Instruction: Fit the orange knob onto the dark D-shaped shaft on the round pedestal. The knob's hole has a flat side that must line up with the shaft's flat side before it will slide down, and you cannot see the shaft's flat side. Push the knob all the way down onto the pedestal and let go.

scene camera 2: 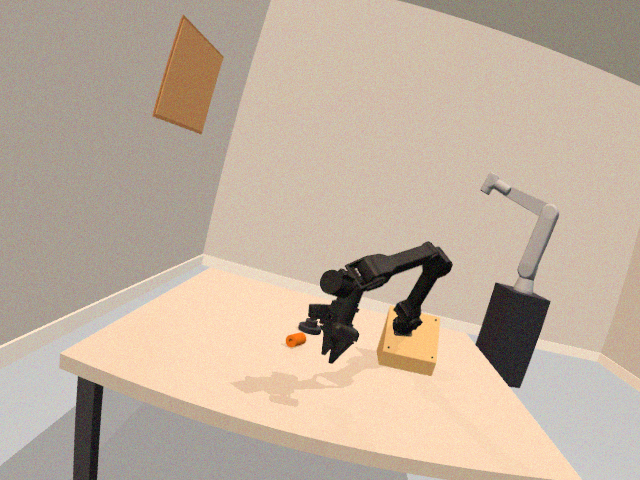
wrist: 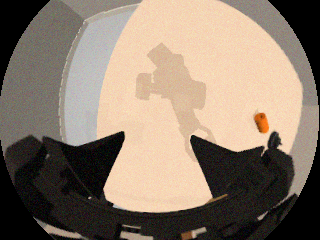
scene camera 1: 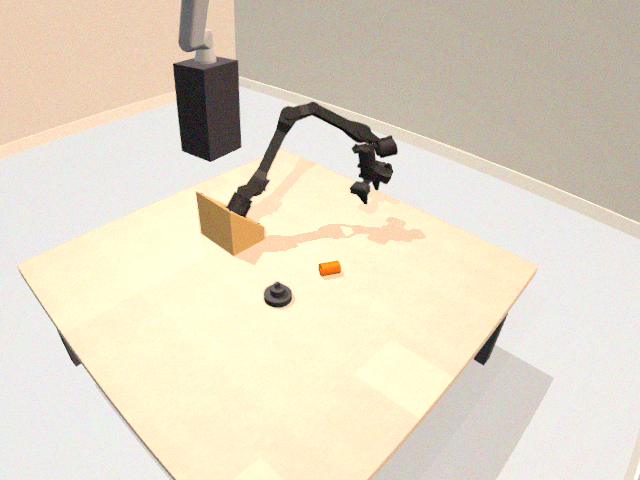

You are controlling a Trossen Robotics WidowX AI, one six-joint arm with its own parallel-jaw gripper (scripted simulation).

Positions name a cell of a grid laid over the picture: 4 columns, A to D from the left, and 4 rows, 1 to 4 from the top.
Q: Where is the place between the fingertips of my gripper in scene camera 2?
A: C3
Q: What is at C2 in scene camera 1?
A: My gripper.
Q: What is my gripper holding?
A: Nothing.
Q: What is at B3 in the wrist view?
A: My gripper.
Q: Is my gripper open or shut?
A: Open.
